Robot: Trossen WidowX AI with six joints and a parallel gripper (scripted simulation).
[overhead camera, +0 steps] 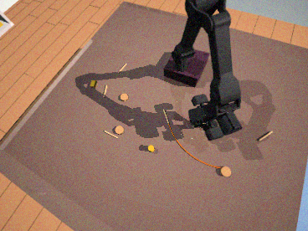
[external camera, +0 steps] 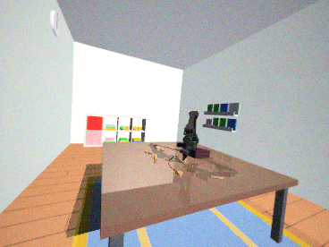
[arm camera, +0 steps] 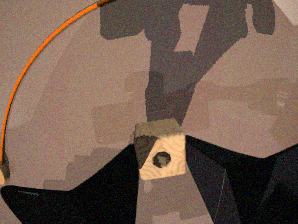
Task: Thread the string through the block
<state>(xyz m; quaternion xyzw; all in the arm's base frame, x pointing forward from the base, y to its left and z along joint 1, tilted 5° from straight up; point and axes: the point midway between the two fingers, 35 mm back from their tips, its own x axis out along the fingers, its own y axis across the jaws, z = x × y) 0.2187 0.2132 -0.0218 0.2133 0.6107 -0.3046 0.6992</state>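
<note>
Now: the thin wooden stick 150 mm to the right of my gripper tip, 40 mm ahead of it and 30 mm below it. From my gripper tip the other things lie so: small wooden block (right at my gripper tip); then yellow cylinder (200 mm ahead, 130 mm to the right, 10 mm below); then yellow cube (600 mm to the right, 60 mm ahead, 20 mm below).
</note>
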